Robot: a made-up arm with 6 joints.
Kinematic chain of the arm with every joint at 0, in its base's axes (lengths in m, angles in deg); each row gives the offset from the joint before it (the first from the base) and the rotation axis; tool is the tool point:
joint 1: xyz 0 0 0.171 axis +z
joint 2: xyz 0 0 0 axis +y
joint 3: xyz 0 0 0.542 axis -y
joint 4: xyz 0 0 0 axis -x
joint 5: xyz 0.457 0 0 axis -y
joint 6: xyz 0 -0.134 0 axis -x
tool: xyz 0 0 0
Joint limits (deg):
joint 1: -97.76..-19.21
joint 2: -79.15..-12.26
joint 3: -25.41..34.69
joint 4: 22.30..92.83
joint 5: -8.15..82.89
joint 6: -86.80..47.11
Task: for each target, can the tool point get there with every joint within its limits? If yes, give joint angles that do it. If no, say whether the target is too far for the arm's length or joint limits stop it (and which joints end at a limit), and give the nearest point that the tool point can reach.
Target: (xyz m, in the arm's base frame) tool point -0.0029 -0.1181 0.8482
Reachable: yes | joints -58.43 -35.02 -19.81 61.35 61.63 -71.48
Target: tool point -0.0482 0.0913 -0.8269
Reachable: no: joint limits stop it (at a limit: joint 2, joint 3, joint 4) | nearest point -0.1529 0.2895 0.6716 | short by 1.515 m
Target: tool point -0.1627 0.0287 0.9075
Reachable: yes | joints -52.91 -47.43 -3.43 32.94 55.24 -28.14
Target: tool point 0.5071 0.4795 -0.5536
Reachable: no: joint limits stop it (at a limit: joint 1, joint 2, joint 3, joint 4) | nearest point 0.1199 0.8309 0.6369 | short by 1.300 m
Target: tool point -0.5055 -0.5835 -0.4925
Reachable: no: joint limits stop it (at a limit: joint 1, joint 2, joint 3, joint 4) | nearest point -0.1690 -0.3216 0.6462 | short by 1.216 m
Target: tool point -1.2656 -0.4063 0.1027
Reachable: no: too far | nearest point -0.7792 0.1547 0.6602 | short by 0.929 m
